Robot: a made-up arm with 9 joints.
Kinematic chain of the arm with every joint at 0, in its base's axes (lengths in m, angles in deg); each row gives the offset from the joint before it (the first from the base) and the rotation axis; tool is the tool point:
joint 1: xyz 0 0 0.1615 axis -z
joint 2: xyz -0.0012 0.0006 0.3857 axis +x
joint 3: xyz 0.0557 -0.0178 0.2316 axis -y
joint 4: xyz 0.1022 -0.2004 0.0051 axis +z
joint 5: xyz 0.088 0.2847 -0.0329 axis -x
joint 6: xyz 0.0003 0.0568 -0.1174 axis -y
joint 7: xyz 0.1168 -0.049 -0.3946 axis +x
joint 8: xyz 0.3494 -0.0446 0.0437 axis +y
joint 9: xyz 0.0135 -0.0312 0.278 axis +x
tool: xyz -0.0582 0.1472 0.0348
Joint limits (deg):
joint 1: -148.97..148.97
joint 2: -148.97..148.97
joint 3: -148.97..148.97
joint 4: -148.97..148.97
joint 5: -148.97..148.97
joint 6: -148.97..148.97
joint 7: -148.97..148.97
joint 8: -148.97..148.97
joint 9: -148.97..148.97
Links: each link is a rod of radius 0.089 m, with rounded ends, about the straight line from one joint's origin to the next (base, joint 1, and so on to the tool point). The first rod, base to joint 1, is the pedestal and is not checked.
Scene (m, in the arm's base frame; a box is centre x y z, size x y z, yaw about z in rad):
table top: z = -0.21
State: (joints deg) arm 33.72 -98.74 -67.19 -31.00 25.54 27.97 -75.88 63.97 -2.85
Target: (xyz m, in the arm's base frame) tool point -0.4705 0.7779 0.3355
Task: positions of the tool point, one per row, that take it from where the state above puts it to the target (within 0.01 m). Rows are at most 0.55 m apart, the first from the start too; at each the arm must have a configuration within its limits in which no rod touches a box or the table.
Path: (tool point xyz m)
1: -0.6812 -0.5739 0.8198
2: -0.8922 -0.1248 0.6315
3: -0.8186 0.3785 0.4608
4: -0.4705 0.7779 0.3355

